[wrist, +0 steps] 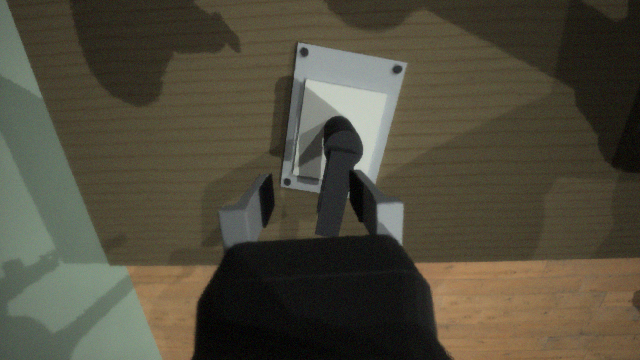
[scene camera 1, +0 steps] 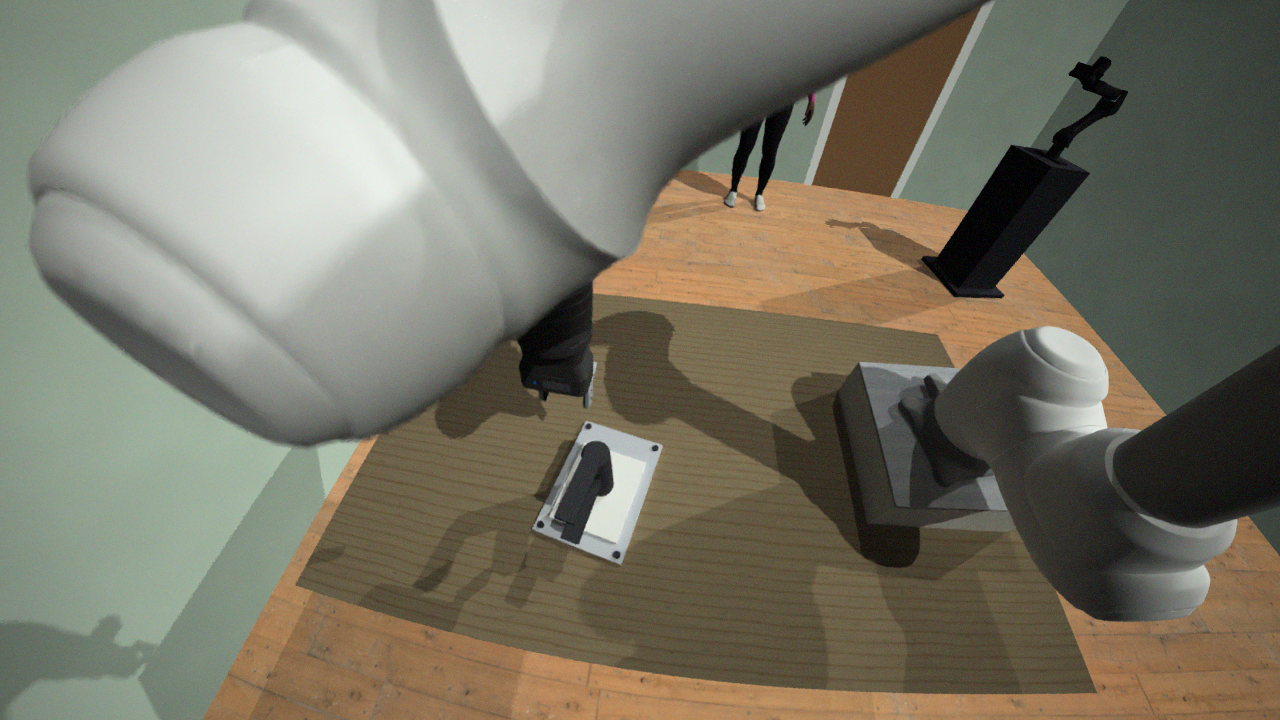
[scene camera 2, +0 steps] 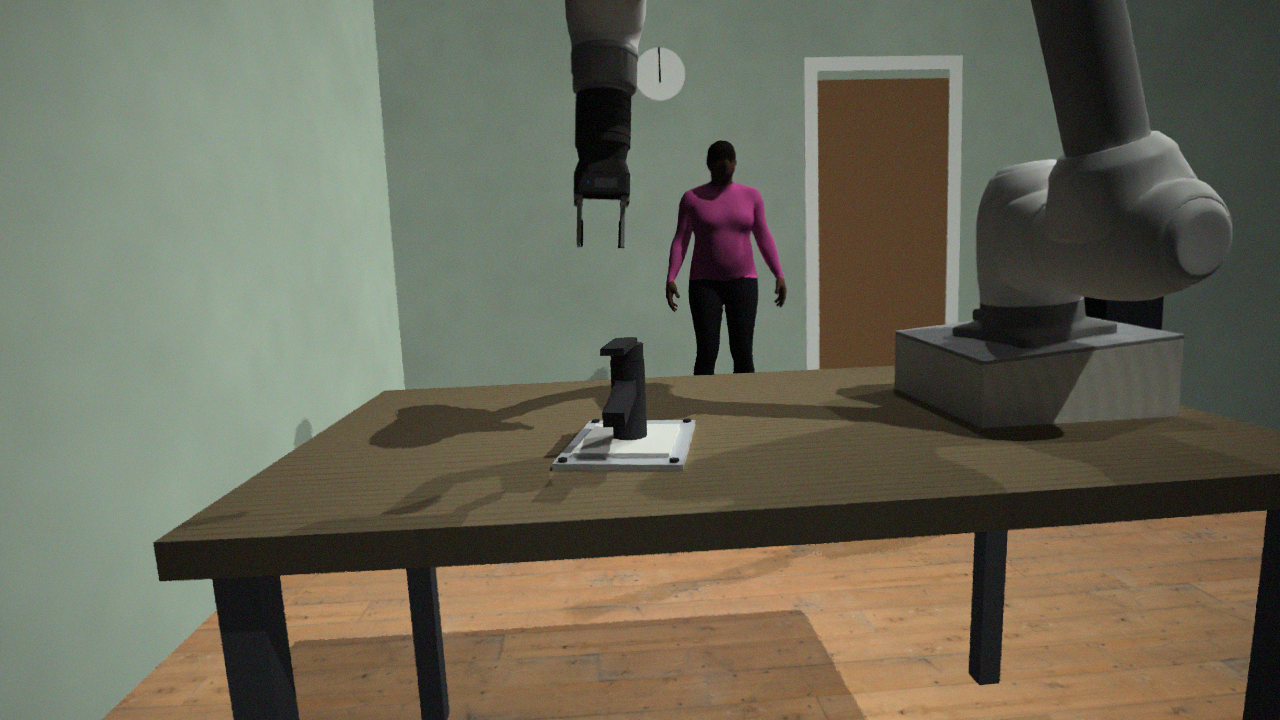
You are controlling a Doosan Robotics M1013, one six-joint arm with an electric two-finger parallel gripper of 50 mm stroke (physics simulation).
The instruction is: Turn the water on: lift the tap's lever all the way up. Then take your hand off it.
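Frame: origin at the arm's base, x back, y left, z down, level; metres.
Seen in the pictures: gripper, between the fingertips: [wrist: 311, 187] [scene camera 1: 566, 398] [scene camera 2: 600, 246]; arm's base, origin of its link: [scene camera 1: 956, 436] [scene camera 2: 1031, 333].
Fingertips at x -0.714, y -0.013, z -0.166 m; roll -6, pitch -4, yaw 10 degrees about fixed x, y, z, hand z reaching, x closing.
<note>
Offsets run from my fingertips to a thing's middle. "*": to the spot under its first point. Level surfaces: height alone.
The black tap @[* dy +0.034, dx +0.041, dz +0.155 m] [scene camera 1: 604, 470] [scene camera 2: 631, 394] stands upright on a white and grey base plate @[dy +0.015, dx +0.028, dz +0.277 m] [scene camera 1: 622, 436] [scene camera 2: 687, 438] [wrist: 350, 56]. Its lever @[dy +0.068, dx +0.006, dz +0.132 m] [scene camera 1: 583, 490] [scene camera 2: 619, 345] [wrist: 336, 187] is a flat bar on top of the body. In scene camera 2 it looks near level, above the spout @[dy +0.080, dx +0.002, dz +0.205 m] [scene camera 2: 617, 408], and points the same way as the spout. My gripper [scene camera 1: 565, 399] [scene camera 2: 600, 245] [wrist: 311, 187] is open and empty, fingers down, well above the tap and not touching it. In the wrist view the lever shows far below, nearer the right finger. Water does not show.
The table @[dz +0.283 m] [scene camera 1: 760, 617] [scene camera 2: 850, 465] bears the tap's plate and, to the right, the arm's base block [scene camera 1: 881, 420] [scene camera 2: 1074, 389]. A green wall [scene camera 2: 223, 223] rises at the left. A person in pink [scene camera 2: 723, 228] stands behind the table. A dark pedestal [scene camera 1: 1006, 219] stands farther back.
</note>
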